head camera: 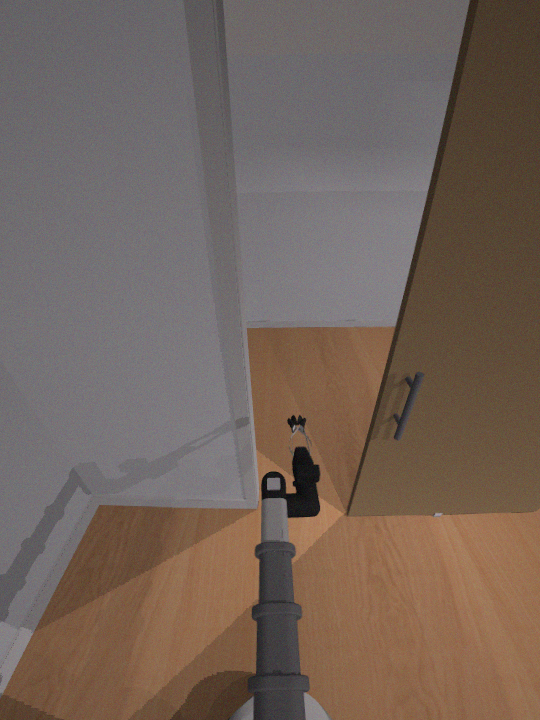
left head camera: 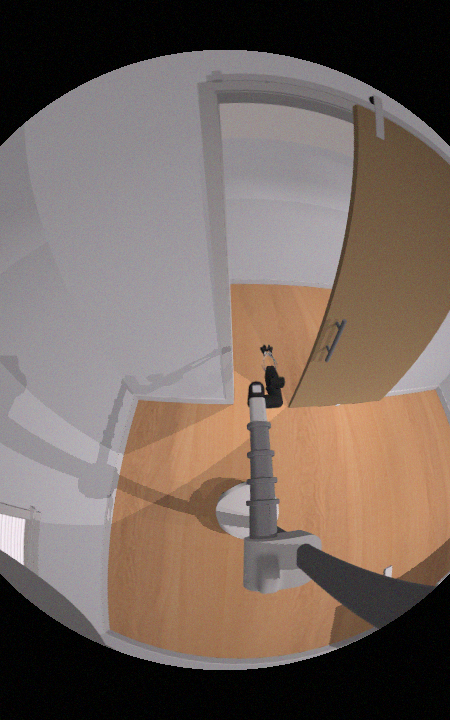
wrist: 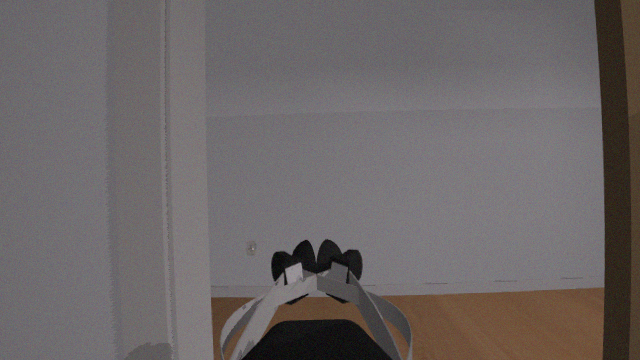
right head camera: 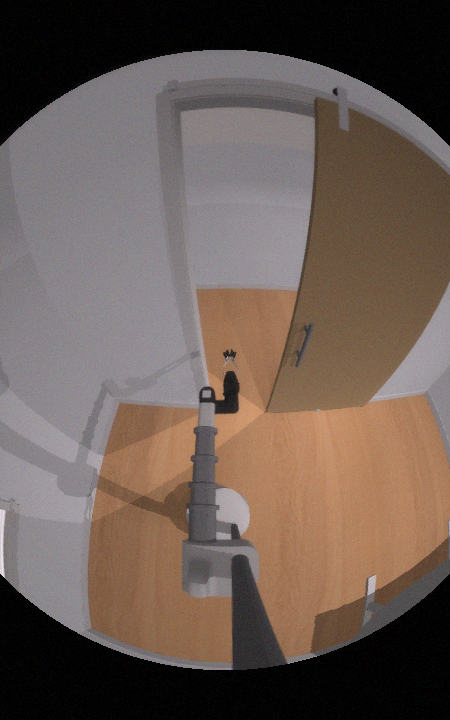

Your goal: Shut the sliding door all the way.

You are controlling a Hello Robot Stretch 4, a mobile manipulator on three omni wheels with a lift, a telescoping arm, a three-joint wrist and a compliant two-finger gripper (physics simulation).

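Seen in the pictures: gripper, fingertip midpoint: [head camera: 296, 416] [left head camera: 265, 345] [wrist: 317, 259] [right head camera: 229, 350]; robot's base at its link origin: [left head camera: 246, 509] [right head camera: 219, 513].
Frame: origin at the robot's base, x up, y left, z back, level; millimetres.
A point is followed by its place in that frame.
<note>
The brown sliding door [head camera: 476, 290] {x 1255, y -597, z -836 mm} [left head camera: 392, 238] {x 1449, y -646, z -835 mm} [right head camera: 366, 238] {x 1441, y -670, z -834 mm} stands partly open, at the right of the doorway; its dark edge [wrist: 614, 175] {x 893, y -405, z -863 mm} shows at the right in the wrist view. A wide gap lies between it and the left door jamb [head camera: 223, 279] {x 1279, y 133, z -905 mm} [left head camera: 216, 212] {x 1440, y 121, z -905 mm} [right head camera: 172, 212] {x 1476, y 121, z -904 mm} [wrist: 187, 175] {x 906, y 89, z -963 mm}. The grey bar handle [head camera: 409, 405] {x 875, y -470, z -773 mm} [left head camera: 335, 341] {x 862, y -470, z -773 mm} [right head camera: 304, 345] {x 866, y -471, z -773 mm} is upright near the door's left edge and does not show in the wrist view. My gripper [head camera: 296, 419] {x 835, y -85, z -776 mm} [left head camera: 266, 348] {x 835, y -85, z -776 mm} [right head camera: 229, 353] {x 835, y -85, z -776 mm} [wrist: 317, 259] {x 835, y -85, z -776 mm} is shut and empty, in the gap left of the handle and apart from it.
The white wall [head camera: 116, 261] {x 1337, y 450, z -929 mm} [left head camera: 127, 238] {x 1389, y 523, z -931 mm} continues left of the jamb. A far wall [wrist: 400, 190] {x 802, y -711, z -3134 mm} with a small outlet [wrist: 251, 248] {x 367, y 481, z -3169 mm} stands beyond the doorway. The wooden floor [head camera: 395, 610] {x -27, y -519, z -428 mm} runs through the opening. A window [left head camera: 11, 536] is at the far left.
</note>
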